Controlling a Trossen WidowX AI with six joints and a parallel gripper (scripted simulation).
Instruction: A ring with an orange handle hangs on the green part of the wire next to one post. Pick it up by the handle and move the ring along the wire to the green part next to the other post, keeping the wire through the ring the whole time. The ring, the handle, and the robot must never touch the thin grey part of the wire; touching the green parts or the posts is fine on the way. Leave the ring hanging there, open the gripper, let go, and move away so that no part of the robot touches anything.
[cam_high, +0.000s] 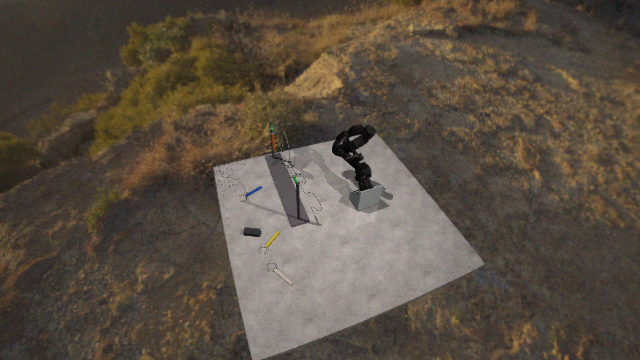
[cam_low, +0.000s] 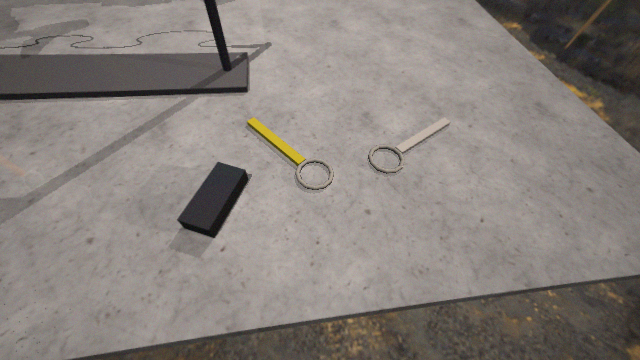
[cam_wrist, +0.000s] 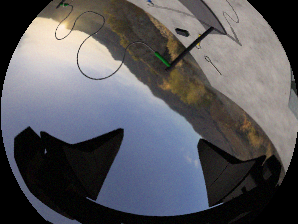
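Right now the orange-handled ring is 270 mm ahead of my gripper tip, 460 mm to the right of it and 150 mm below it. Round my gripper tip: black block 540 mm ahead, 80 mm to the left, 380 mm below; blue-handled ring 510 mm ahead, 220 mm to the right, 380 mm below; yellow-handled ring 470 mm ahead, 180 mm to the left, 380 mm below.
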